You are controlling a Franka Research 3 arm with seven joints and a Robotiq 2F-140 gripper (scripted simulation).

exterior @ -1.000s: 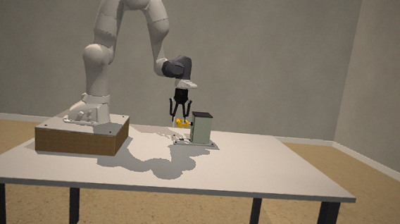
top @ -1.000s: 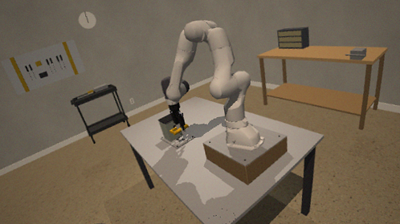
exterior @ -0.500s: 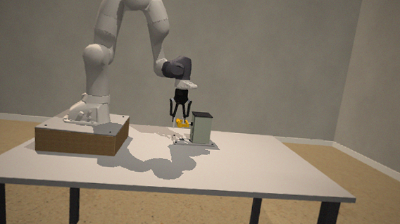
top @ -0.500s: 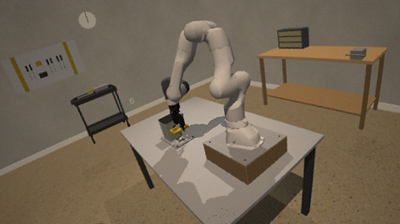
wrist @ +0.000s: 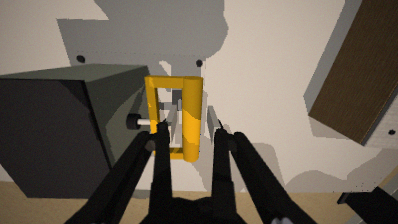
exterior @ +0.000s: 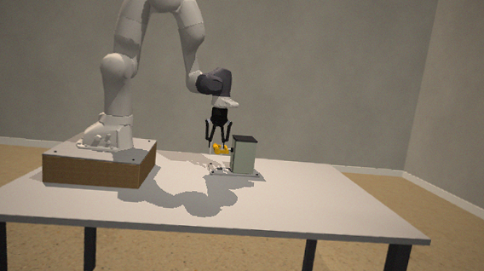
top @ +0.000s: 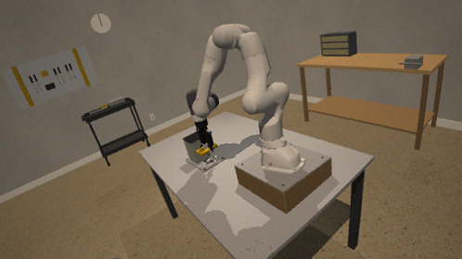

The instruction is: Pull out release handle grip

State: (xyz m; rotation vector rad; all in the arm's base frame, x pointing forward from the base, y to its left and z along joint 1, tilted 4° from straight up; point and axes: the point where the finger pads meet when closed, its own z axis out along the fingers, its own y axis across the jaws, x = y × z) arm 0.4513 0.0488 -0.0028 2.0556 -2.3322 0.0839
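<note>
Now: hand 10 cm short of the flat base plate, 1 cm to the left of it and 10 cm above it.
</note>
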